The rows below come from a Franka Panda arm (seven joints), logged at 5 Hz.
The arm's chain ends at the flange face. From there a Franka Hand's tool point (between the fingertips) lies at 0.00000 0.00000 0.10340 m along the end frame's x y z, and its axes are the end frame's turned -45 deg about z.
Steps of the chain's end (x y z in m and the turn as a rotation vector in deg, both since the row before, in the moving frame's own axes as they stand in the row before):
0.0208, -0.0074, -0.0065, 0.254, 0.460, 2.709
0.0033, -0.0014, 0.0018, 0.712, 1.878, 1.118
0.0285, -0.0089, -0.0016, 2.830, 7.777, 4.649
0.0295, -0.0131, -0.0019, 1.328, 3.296, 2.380
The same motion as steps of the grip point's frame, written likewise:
0.0208, 0.0098, -0.0065, -0.146, 0.505, 2.709
0.0066, 0.0029, 0.0017, -0.824, 1.831, 1.118
0.0397, 0.0207, -0.0027, -3.498, 7.500, 4.649
0.0360, 0.0142, -0.0021, -1.392, 3.270, 2.380

